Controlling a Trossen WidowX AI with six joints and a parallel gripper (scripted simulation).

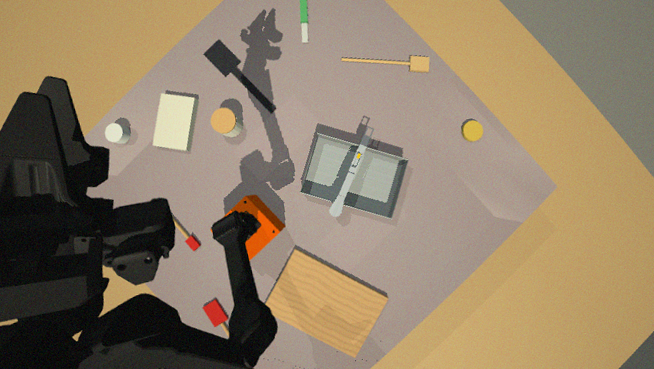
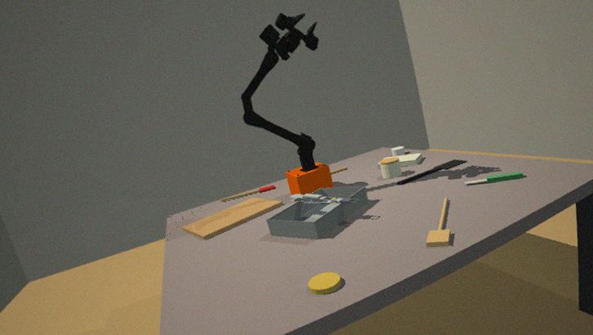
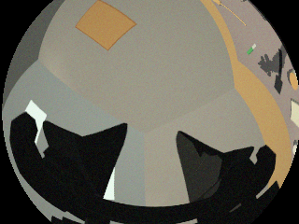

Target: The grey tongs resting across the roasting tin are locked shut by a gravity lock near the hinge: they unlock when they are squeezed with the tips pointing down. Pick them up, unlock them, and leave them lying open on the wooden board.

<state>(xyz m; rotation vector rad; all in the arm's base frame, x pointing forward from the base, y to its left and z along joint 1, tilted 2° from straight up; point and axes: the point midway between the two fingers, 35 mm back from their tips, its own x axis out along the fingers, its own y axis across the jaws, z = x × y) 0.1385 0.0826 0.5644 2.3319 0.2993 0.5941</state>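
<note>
The grey roasting tin lies 650 mm below my gripper tip, 220 mm to the right of it and 150 mm ahead of it. Round my gripper tip: cork-lidded jar (650 mm below, 210 mm to the left); black spatula (680 mm below, 320 mm to the left, 140 mm ahead); cream block (670 mm below, 350 mm to the left, 120 mm behind).
</note>
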